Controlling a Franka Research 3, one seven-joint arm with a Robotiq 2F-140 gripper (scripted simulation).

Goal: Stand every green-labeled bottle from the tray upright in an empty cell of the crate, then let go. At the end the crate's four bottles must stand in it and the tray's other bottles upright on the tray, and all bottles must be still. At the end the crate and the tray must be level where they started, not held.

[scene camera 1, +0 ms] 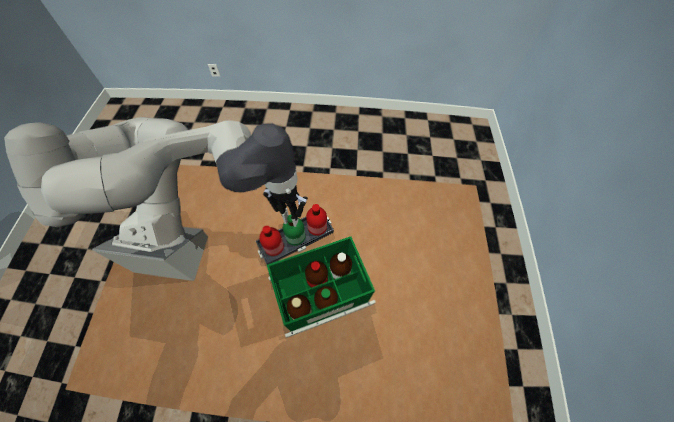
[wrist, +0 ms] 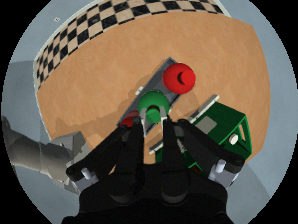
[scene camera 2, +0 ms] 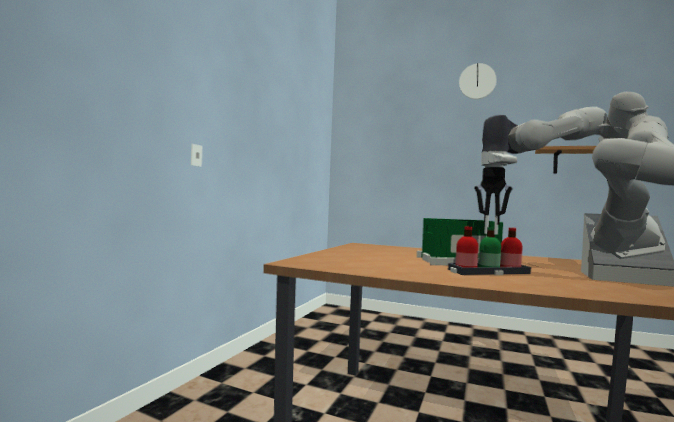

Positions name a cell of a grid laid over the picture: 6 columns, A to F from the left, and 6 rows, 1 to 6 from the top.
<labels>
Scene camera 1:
my gripper: C4
dark tray: C4
green crate: D5
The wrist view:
my gripper: D4
green bottle: D3
green crate: E4
red bottle: D3
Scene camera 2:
my gripper: E4
green crate: D4
</labels>
